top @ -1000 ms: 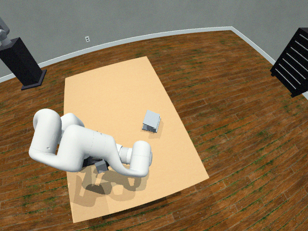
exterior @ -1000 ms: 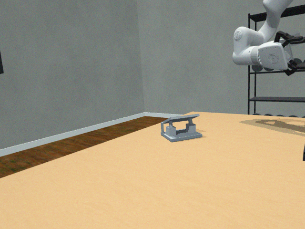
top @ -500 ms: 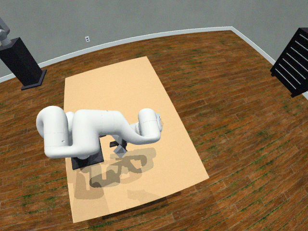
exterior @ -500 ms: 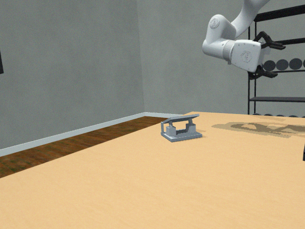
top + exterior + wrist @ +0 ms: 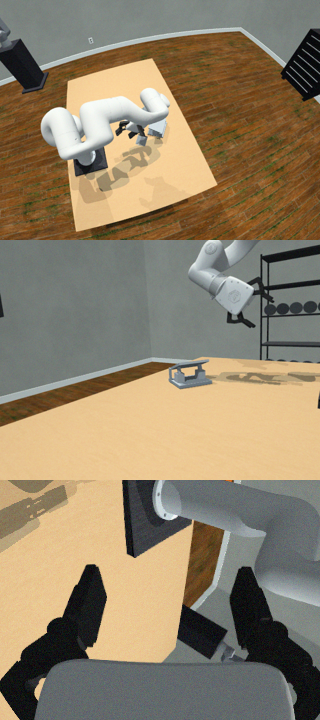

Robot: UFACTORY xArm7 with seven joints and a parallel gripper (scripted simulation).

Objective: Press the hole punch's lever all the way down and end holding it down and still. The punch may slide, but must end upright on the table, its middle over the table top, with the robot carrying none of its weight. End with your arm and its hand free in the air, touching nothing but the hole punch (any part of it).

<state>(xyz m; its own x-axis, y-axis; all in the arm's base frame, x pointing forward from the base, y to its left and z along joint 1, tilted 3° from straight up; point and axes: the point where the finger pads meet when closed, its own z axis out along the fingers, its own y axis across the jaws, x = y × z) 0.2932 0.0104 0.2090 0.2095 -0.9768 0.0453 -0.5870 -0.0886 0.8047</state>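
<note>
Now: the grey hole punch 200 mm ahead of my hand, 130 mm to the left of it and 190 mm below it.
</note>
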